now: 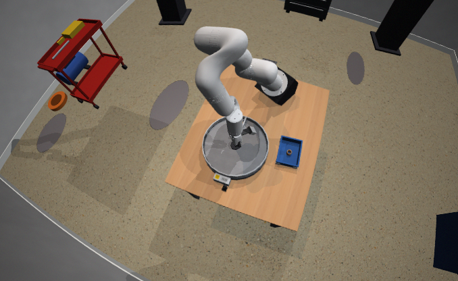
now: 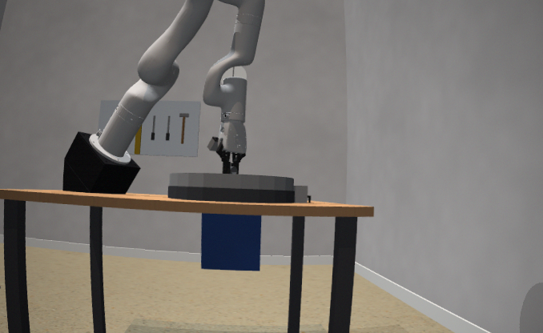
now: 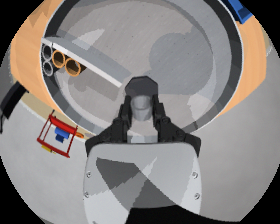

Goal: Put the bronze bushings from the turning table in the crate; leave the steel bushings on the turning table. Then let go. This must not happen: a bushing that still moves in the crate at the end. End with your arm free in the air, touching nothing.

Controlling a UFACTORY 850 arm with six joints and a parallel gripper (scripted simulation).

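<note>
Right now my hand is 60 mm above the grey turning table. The rest, counted from my hand: blue crate: 20 mm behind, 350 mm to the left, 90 mm below.
</note>
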